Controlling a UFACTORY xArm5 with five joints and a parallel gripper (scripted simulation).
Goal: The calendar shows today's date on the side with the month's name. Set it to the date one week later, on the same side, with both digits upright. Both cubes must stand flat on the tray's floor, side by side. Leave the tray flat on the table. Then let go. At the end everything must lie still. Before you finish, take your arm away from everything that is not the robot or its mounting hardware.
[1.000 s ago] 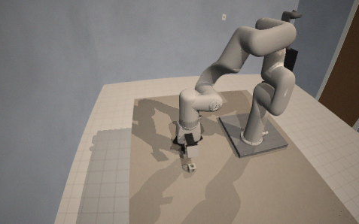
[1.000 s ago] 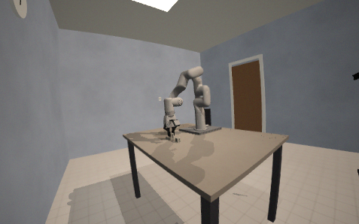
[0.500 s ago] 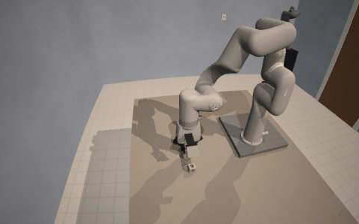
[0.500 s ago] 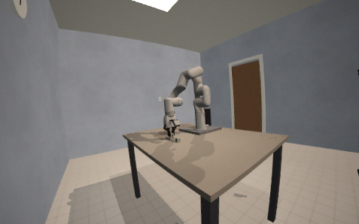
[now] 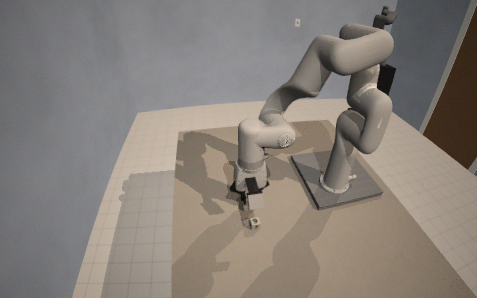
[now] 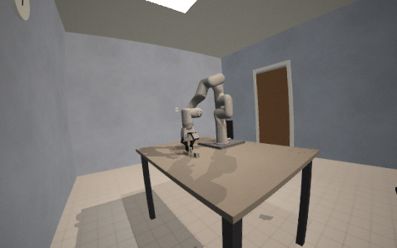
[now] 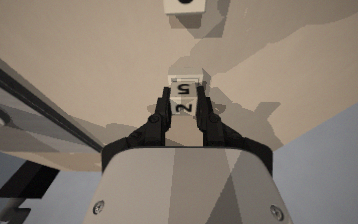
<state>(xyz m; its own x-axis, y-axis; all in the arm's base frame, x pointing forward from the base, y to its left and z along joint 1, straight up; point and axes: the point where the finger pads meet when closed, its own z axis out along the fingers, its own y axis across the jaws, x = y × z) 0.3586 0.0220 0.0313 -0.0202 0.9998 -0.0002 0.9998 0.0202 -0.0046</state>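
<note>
The calendar tray lies 20 mm to the right of my hand and 40 mm below it.
</note>
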